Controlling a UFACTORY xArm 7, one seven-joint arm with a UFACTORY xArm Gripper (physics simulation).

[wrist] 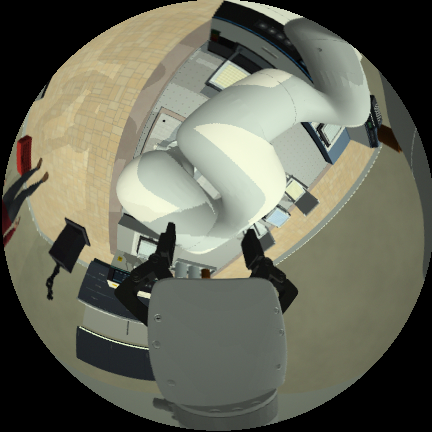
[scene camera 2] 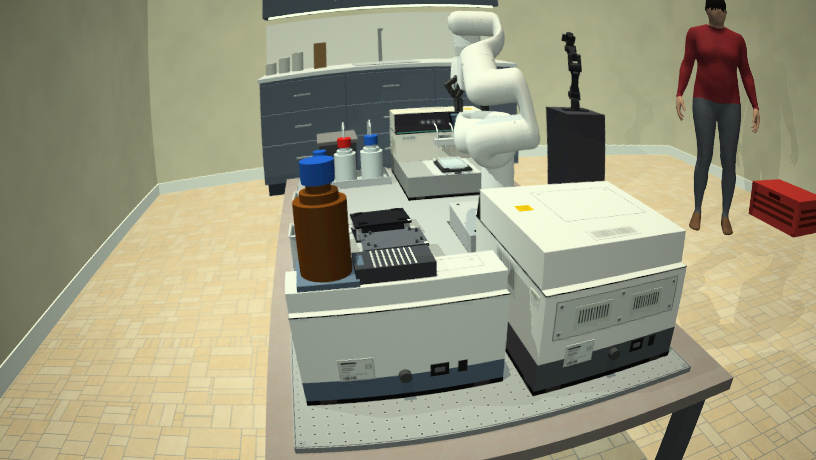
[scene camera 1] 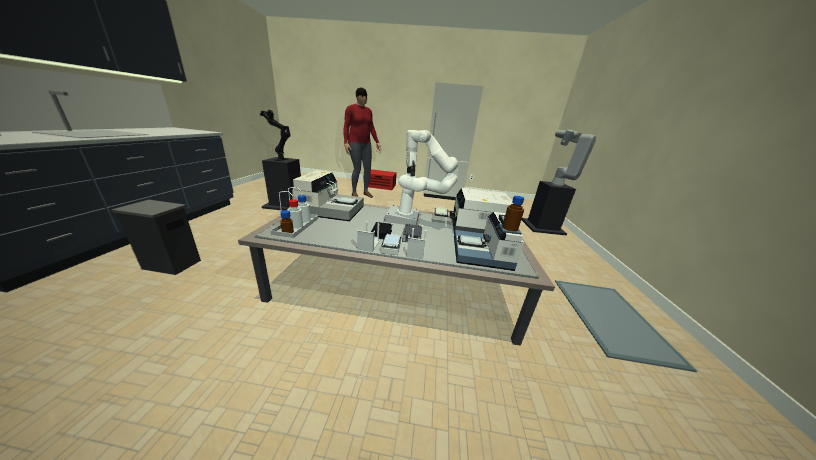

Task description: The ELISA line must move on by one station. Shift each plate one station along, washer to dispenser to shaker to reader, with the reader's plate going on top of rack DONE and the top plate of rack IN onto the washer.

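Pixels of known places: gripper, between the fingertips: (wrist: 210,233) (scene camera 2: 472,111) (scene camera 1: 410,174); arm's base, origin of its link: (scene camera 1: 404,212).
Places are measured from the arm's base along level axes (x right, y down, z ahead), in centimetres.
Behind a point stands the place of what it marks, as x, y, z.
Observation:
My gripper (scene camera 1: 410,169) @(-2.3, -31.9, 7.6) (wrist: 210,233) @(-2.3, -31.9, 7.6) is open and empty, high above the table near the folded arm. One plate (scene camera 1: 345,200) @(47.3, -5.6, 1.9) (scene camera 2: 453,164) @(41.9, -5.6, -0.3) (wrist: 147,246) @(44.0, -5.4, -1.6) sits on the left instrument, beside the bottles. Another plate (scene camera 1: 472,240) @(-45.7, -2.7, 43.9) (wrist: 330,134) @(-41.6, -2.5, 43.0) sits on the blue-based instrument at the front right. A yellowish plate (scene camera 1: 441,210) @(-28.2, -6.3, 4.3) (wrist: 229,75) @(-28.3, -6.2, 0.5) lies by the large white instrument at the back right. A pale blue plate (scene camera 1: 392,240) @(3.5, -1.4, 52.9) (wrist: 276,216) @(3.6, -1.3, 49.1) is at the front middle, between upright panels. A yellow-topped plate (wrist: 295,190) @(-11.8, 3.8, 52.8) shows beside it in the wrist view. Rack labels and stack heights cannot be read.
Capped bottles (scene camera 1: 293,214) @(70.8, -5.0, 38.1) (scene camera 2: 344,162) @(67.9, -4.1, 34.8) stand in a tray at the left. A tall amber bottle (scene camera 1: 513,214) @(-60.2, -27.1, 57.8) (scene camera 2: 321,234) @(-66.4, -25.3, 54.3) rises on the front right instrument. The large white instrument (scene camera 1: 484,205) @(-54.7, -19.0, 21.3) (scene camera 2: 588,245) @(-76.0, -21.5, 14.1) stands behind it. A person (scene camera 1: 360,125) stands behind the table.

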